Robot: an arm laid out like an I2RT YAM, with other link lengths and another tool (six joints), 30 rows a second.
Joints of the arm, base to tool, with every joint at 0 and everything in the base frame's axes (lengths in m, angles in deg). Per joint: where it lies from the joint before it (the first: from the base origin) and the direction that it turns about. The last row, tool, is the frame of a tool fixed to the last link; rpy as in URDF.
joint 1: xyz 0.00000 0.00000 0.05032 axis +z
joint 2: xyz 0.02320 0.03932 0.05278 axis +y
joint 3: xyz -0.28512 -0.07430 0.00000 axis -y
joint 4: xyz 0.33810 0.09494 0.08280 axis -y
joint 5: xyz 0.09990 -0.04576 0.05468 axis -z
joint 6: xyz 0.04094 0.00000 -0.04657 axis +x
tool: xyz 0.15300 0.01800 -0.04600 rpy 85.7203 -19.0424 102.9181
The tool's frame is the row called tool.
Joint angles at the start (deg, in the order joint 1, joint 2, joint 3, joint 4, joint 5, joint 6):
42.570, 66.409, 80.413, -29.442, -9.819, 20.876
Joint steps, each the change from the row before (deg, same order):
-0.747, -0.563, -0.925, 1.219, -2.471, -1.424
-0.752, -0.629, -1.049, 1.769, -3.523, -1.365
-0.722, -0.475, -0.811, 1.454, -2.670, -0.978
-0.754, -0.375, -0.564, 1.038, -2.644, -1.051
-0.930, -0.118, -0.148, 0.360, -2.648, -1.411
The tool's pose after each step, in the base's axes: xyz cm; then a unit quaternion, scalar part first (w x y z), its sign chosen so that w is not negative. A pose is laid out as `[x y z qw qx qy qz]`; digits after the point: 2 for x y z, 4 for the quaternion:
[30.09 38.60 42.40 0.1007 -0.4267 -0.6078 -0.6621]
[29.61 38.71 42.70 0.1126 -0.4010 -0.6155 -0.6691]
[29.35 38.69 42.97 0.1202 -0.3816 -0.6200 -0.6749]
[29.09 38.61 43.20 0.1271 -0.3630 -0.6253 -0.6790]
[28.94 38.39 43.32 0.1320 -0.3456 -0.6328 -0.6802]

